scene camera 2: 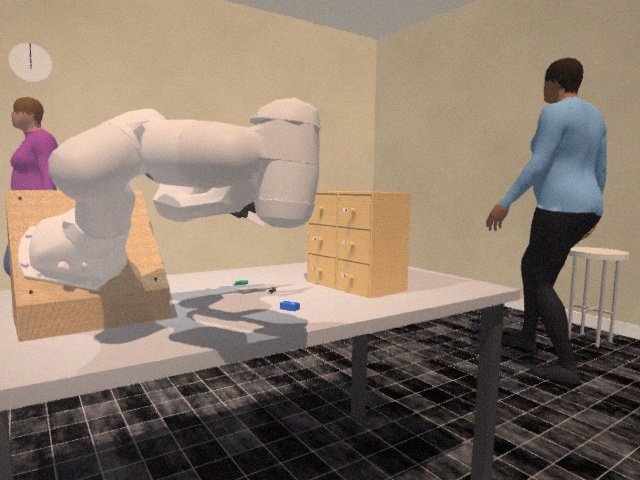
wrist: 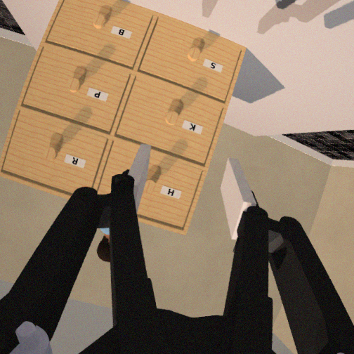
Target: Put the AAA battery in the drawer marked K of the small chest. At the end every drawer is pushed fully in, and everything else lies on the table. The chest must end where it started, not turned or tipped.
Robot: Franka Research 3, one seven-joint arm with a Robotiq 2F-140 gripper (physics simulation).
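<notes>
The small wooden chest (scene camera 2: pixel 390 242) (wrist: pixel 46 75) stands upright; its six drawers look closed. Drawer K (scene camera 2: pixel 328 249) (wrist: pixel 150 112) is in the middle row, at the left in the scene view, with a round peg knob. A small black cylinder (scene camera 2: pixel 271 290) and a green cylinder (scene camera 2: pixel 241 282) lie on the table; I cannot tell surely which is the AAA battery. My gripper (wrist: pixel 186 166) is open and empty, its fingers in front of the chest at the height of drawers H and K, the left finger overlapping drawer H in the wrist view. In the scene view the arm mostly hides it.
A blue block (scene camera 2: pixel 289 305) lies on the table (scene camera 2: pixel 439 304) near its front edge. The arm's wooden base block (scene camera 2: pixel 93 315) stands at the left. A person in a light blue top (scene camera 2: pixel 568 155) stands beyond the table's right end, near a white stool (scene camera 2: pixel 599 253).
</notes>
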